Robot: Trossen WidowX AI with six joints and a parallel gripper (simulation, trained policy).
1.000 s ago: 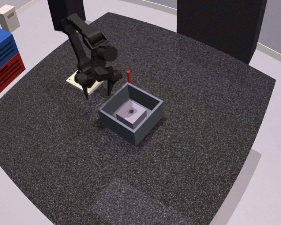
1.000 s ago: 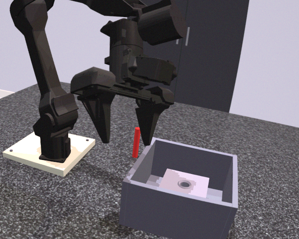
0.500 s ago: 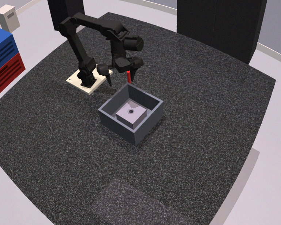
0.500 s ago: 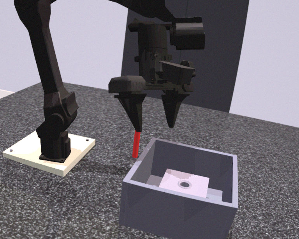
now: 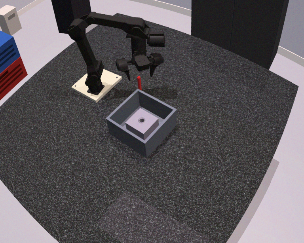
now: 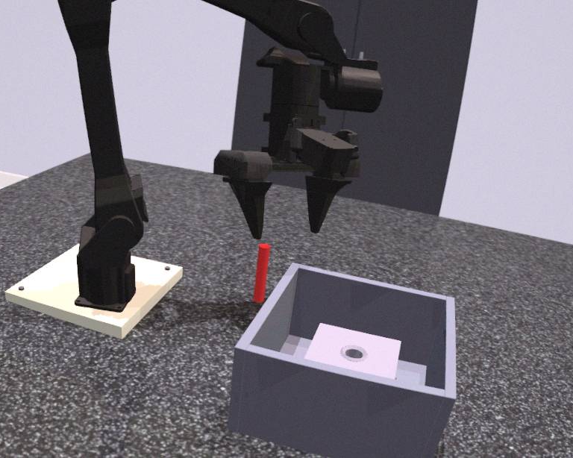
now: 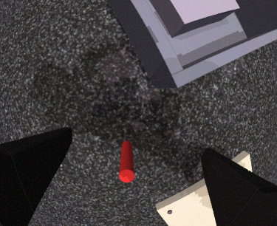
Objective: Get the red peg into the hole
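The red peg lies 7 cm below my gripper tip, 3 cm to the left of it and 3 cm behind it. Round my gripper tip: grey box (16 cm to the right, 9 cm below, 8 cm ahead).
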